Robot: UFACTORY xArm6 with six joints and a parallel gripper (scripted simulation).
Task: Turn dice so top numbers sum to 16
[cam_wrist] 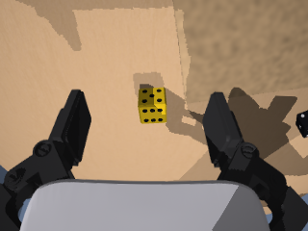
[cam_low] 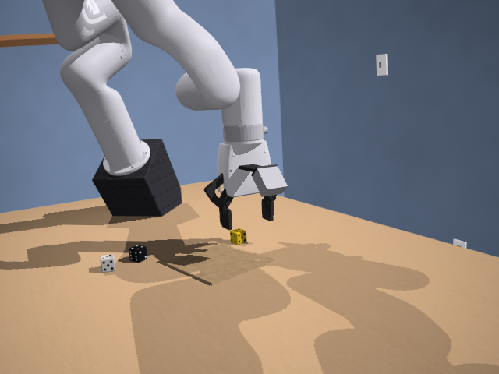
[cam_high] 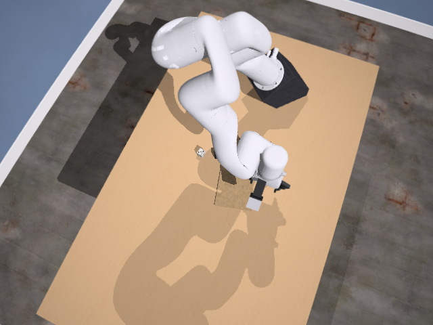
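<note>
My gripper is now 3 cm past the yellow die and 4 cm above it. The rest, counted from my hand: tan mat 4 cm ahead, 9 cm to the right, 5 cm below; then black die 6 cm behind, 21 cm to the right, 4 cm below; then white die 4 cm behind, 27 cm to the right, 4 cm below.
</note>
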